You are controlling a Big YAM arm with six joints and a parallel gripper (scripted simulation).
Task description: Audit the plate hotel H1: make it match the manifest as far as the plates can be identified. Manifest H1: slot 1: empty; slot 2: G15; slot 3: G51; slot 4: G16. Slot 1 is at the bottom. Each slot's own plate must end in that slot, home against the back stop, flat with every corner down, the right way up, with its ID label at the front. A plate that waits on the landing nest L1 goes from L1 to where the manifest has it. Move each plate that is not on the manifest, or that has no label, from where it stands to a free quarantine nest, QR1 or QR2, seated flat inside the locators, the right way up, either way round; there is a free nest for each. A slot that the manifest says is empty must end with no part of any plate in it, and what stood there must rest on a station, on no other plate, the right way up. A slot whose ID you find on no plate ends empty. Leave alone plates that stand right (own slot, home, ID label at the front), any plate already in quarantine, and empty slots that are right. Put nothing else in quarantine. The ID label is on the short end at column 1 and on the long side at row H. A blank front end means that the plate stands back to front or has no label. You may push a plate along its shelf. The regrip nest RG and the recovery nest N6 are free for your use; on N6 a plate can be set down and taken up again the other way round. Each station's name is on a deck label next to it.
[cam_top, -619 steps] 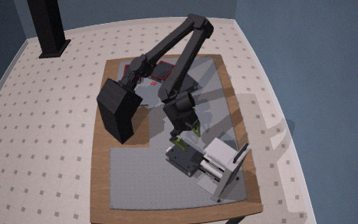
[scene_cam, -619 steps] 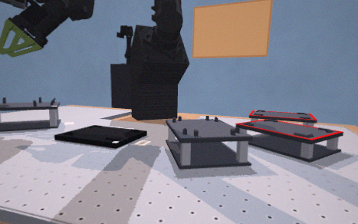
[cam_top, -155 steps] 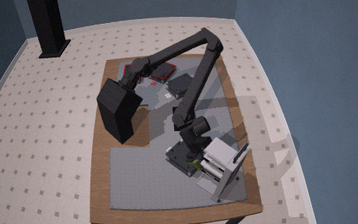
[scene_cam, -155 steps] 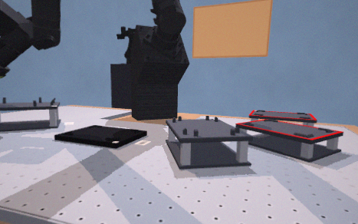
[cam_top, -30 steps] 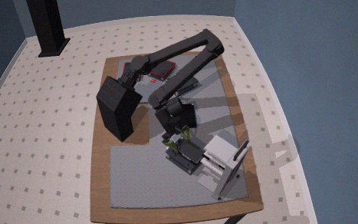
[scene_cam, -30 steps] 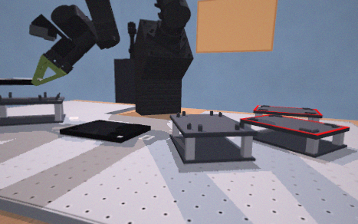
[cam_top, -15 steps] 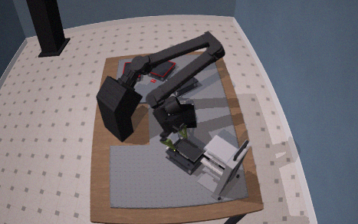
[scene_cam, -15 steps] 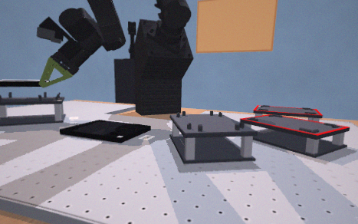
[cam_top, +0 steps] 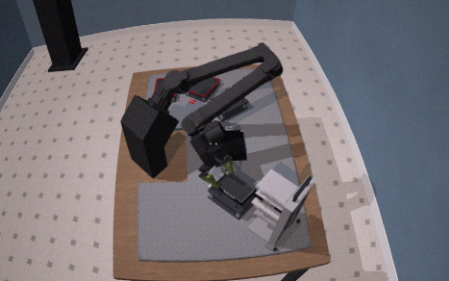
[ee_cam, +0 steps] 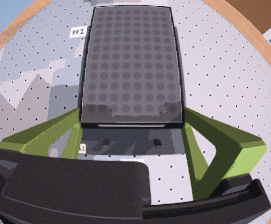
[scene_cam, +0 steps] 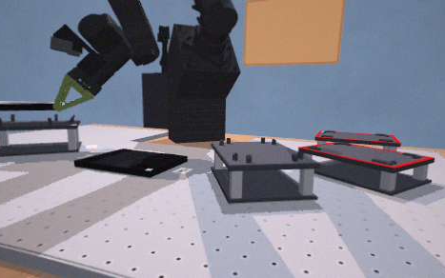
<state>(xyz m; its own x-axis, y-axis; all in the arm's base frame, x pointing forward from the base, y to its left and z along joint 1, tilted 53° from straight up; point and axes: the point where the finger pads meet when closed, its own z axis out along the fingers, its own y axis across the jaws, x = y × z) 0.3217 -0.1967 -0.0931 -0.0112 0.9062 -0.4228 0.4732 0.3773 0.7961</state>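
The dark plate is 4 cm ahead of my hand and 3 cm to the right of it. The rest, counted from my hand: flat black pad 25 cm to the left, 9 cm below, 2 cm ahead; then h1 deck label 19 cm ahead, 10 cm below, 2 cm to the right; then red-edged quarantine nest 59 cm to the left, 35 cm behind, 6 cm below.
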